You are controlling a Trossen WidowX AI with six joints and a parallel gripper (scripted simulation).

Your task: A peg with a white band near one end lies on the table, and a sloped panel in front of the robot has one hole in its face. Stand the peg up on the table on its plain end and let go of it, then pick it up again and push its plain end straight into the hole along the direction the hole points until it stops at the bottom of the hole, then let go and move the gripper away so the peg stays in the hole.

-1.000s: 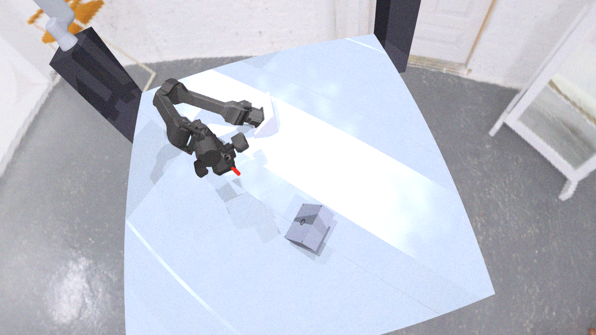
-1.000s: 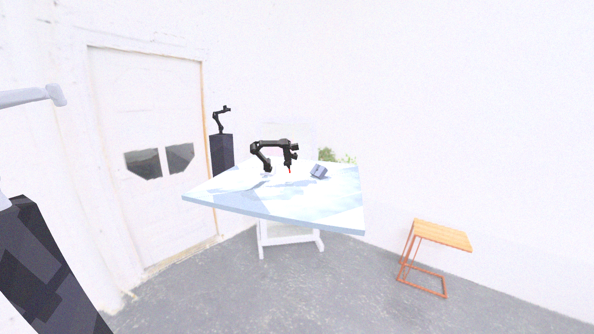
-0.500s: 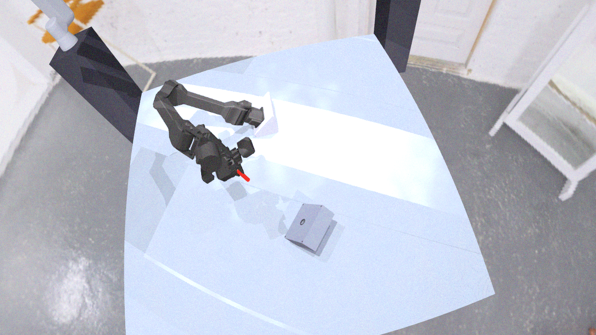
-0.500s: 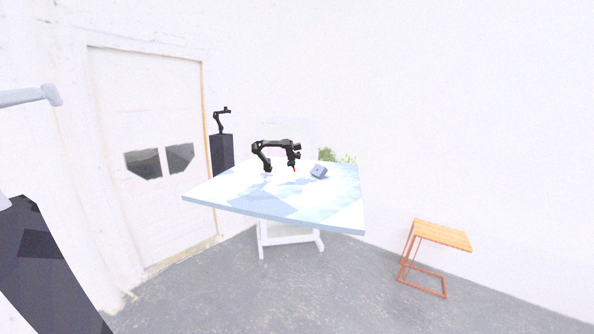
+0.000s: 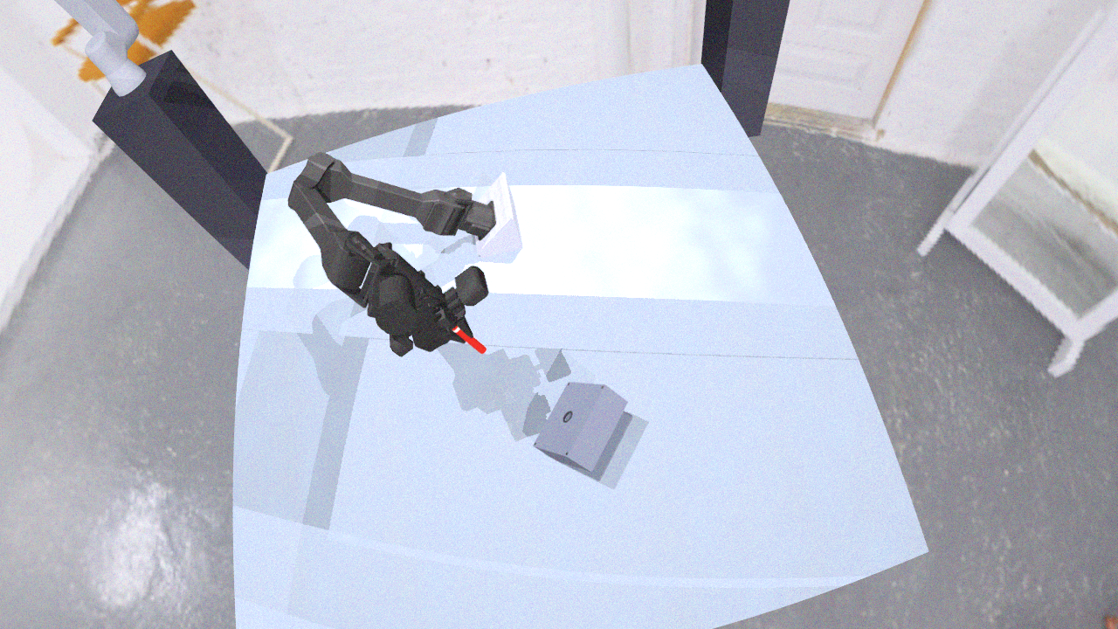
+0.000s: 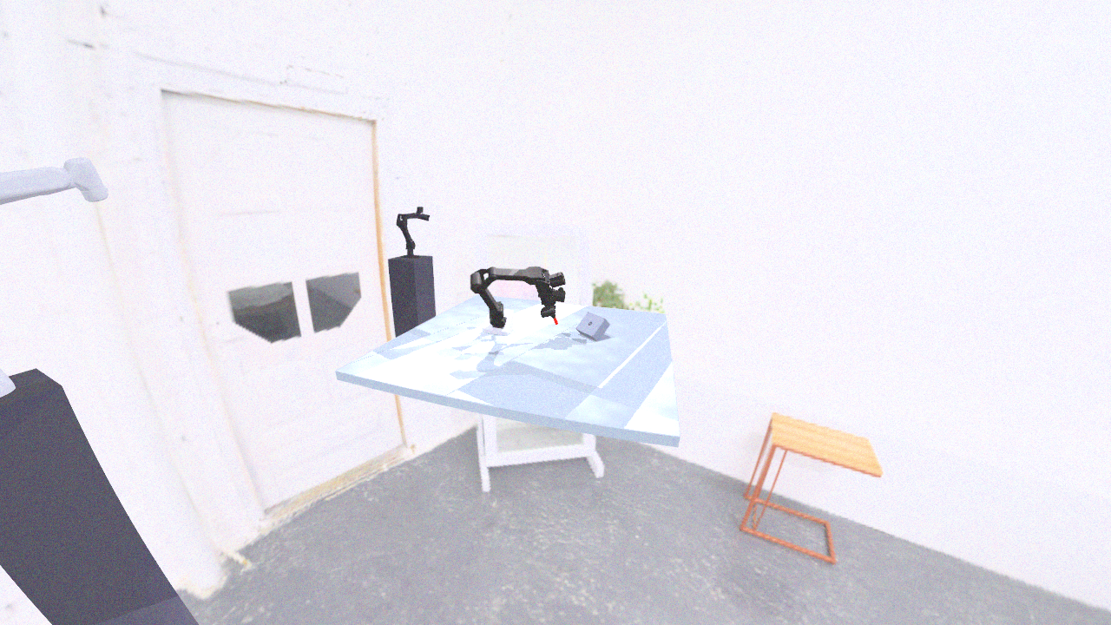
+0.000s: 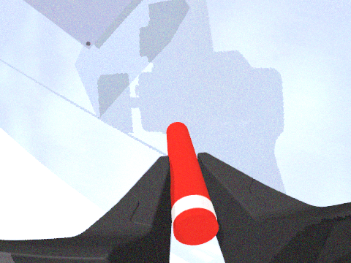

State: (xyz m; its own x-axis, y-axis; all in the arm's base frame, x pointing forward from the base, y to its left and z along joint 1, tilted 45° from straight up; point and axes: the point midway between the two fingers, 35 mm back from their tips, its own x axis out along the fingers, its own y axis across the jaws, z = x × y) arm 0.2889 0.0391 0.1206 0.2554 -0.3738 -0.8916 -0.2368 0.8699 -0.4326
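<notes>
The grey sloped panel lies 16 cm ahead of my gripper tip, 15 cm to the left of it and 8 cm below it. From my gripper tip the other things lie so: red peg (1 cm to the right, 1 cm behind, 1 cm above).
</notes>
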